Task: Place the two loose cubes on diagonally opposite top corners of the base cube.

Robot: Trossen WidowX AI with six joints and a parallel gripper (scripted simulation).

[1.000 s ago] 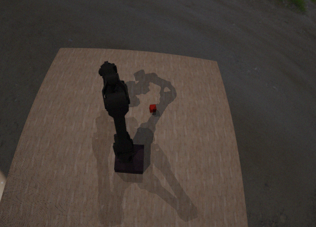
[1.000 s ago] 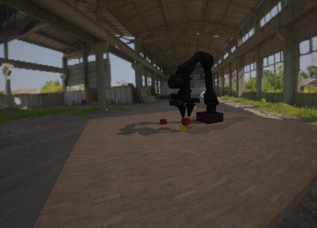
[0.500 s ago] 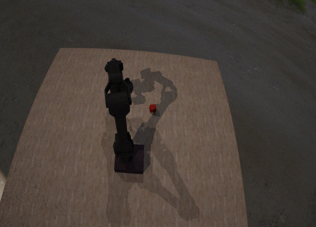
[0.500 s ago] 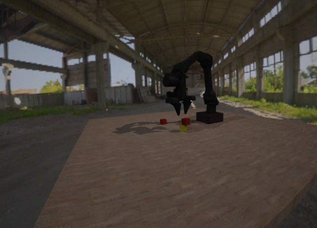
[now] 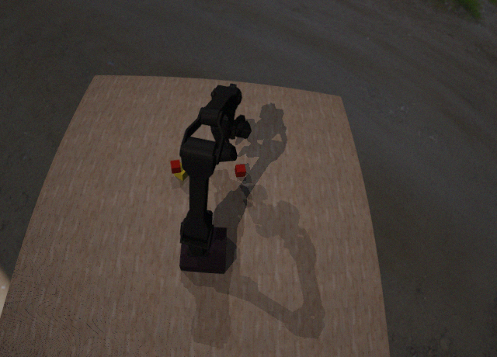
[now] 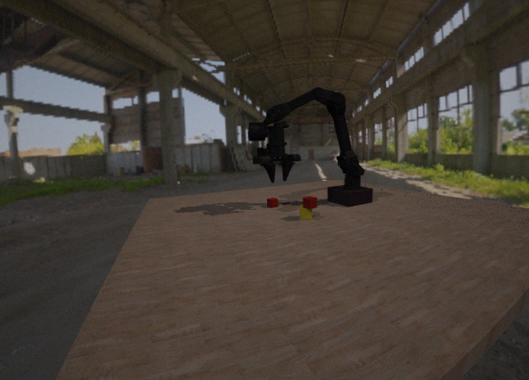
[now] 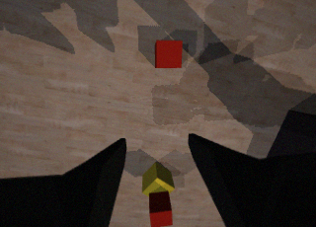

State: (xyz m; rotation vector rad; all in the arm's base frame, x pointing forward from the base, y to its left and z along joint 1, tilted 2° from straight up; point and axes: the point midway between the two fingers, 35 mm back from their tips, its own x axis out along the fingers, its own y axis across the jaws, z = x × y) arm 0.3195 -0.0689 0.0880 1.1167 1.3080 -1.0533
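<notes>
The yellow cube is 30 mm behind my gripper tip, 140 mm to the left of it and 90 mm below it.
</notes>
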